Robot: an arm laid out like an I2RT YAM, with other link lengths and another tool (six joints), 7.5 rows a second.
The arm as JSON. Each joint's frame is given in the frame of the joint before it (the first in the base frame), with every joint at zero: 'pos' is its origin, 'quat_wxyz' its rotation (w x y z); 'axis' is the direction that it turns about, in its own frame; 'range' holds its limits. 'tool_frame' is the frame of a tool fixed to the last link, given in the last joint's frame.
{
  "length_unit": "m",
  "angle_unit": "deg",
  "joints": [
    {
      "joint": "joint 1",
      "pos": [
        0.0,
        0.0,
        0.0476
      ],
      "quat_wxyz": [
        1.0,
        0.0,
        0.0,
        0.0
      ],
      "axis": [
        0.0,
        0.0,
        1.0
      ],
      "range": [
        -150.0,
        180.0
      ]
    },
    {
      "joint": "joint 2",
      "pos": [
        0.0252,
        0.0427,
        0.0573
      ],
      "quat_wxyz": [
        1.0,
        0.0,
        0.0,
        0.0
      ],
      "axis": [
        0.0,
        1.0,
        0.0
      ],
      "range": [
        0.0,
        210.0
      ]
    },
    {
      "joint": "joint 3",
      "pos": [
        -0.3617,
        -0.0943,
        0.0
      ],
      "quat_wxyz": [
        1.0,
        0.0,
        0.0,
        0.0
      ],
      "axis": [
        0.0,
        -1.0,
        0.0
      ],
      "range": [
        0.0,
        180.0
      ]
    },
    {
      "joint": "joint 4",
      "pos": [
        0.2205,
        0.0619,
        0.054
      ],
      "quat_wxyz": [
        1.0,
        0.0,
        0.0,
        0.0
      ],
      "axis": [
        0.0,
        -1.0,
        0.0
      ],
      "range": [
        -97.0,
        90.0
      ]
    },
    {
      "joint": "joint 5",
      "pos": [
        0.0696,
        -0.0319,
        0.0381
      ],
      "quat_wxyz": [
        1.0,
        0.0,
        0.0,
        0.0
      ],
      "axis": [
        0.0,
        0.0,
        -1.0
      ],
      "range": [
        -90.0,
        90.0
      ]
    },
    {
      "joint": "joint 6",
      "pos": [
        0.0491,
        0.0,
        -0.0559
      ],
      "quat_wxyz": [
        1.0,
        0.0,
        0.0,
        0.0
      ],
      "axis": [
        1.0,
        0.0,
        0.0
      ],
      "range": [
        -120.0,
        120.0
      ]
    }
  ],
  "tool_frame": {
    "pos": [
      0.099,
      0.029,
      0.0
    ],
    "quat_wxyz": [
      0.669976,
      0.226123,
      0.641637,
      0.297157
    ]
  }
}
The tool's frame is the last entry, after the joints.
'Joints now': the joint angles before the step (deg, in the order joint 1, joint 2, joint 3, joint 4, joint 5, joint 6). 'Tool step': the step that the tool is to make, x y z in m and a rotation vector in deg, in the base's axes. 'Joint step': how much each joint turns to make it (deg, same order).
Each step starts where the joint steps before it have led.
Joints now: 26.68 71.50 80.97 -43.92 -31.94 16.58
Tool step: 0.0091 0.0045 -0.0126 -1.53 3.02 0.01
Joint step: -0.02 2.24 -0.08 -1.09 -0.02 -0.03
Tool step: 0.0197 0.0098 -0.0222 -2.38 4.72 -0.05
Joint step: 0.00 4.51 -0.01 -0.74 0.05 0.03
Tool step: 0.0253 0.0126 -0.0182 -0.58 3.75 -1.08
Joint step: 0.02 4.68 -0.01 2.07 -0.03 1.88
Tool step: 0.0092 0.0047 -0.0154 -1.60 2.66 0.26
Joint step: 0.00 2.65 0.02 -0.68 0.00 -0.41
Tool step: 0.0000 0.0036 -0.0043 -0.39 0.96 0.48
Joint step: 0.54 0.69 -0.03 -0.25 -0.02 0.12
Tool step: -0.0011 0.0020 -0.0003 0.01 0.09 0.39
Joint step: 0.37 0.10 0.03 0.01 -0.05 0.02
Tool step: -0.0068 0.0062 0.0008 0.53 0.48 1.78
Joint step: 1.18 0.02 -0.01 -0.15 -0.92 -0.02
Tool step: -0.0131 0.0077 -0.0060 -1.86 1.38 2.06
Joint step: 2.63 0.11 -0.01 -2.10 1.07 -0.15
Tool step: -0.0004 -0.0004 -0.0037 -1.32 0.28 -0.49
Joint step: 0.44 0.11 0.01 -0.74 1.34 0.17
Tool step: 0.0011 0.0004 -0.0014 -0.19 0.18 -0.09
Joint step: -0.01 0.24 0.00 0.00 0.10 0.03
